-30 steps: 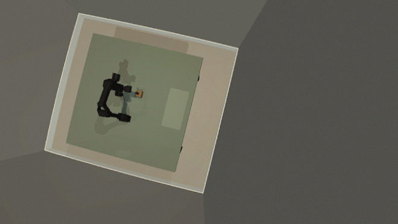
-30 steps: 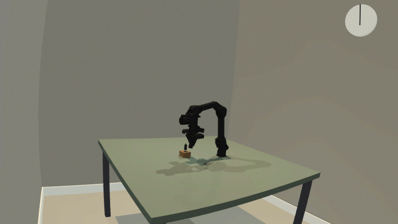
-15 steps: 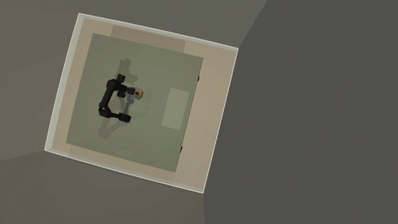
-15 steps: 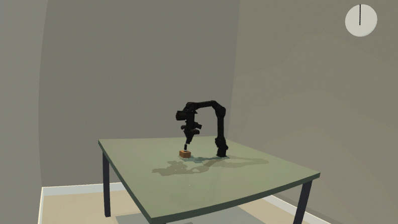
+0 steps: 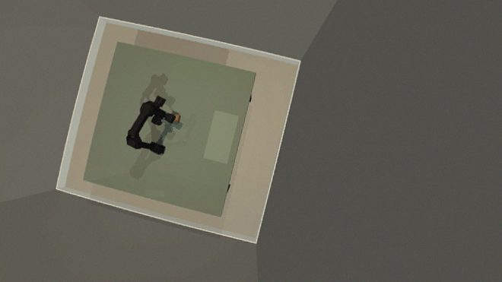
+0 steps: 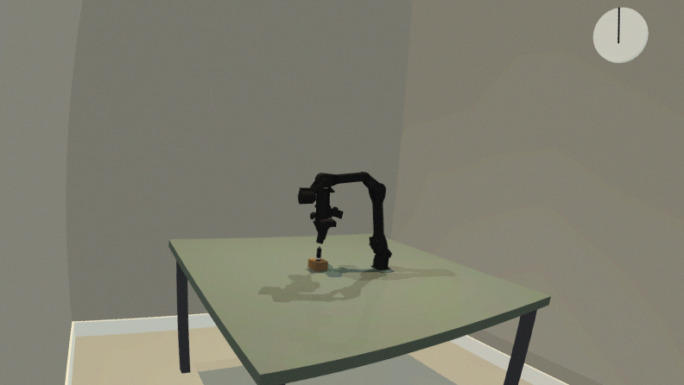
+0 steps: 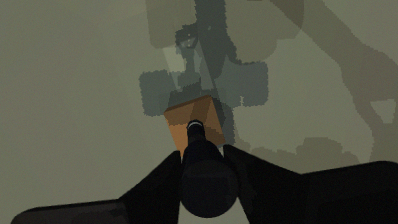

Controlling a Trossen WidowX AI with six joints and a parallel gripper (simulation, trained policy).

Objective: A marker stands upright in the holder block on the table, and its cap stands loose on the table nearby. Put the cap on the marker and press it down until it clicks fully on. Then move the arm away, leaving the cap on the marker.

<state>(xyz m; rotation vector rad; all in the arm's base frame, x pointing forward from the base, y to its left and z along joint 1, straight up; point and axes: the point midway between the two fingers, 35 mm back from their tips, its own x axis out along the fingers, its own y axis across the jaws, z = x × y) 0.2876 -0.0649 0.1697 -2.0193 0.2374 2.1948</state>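
The orange holder block lies 10 mm ahead of my gripper tip and 120 mm below it. Round my gripper tip: black cap: 10 mm ahead, 10 mm above.
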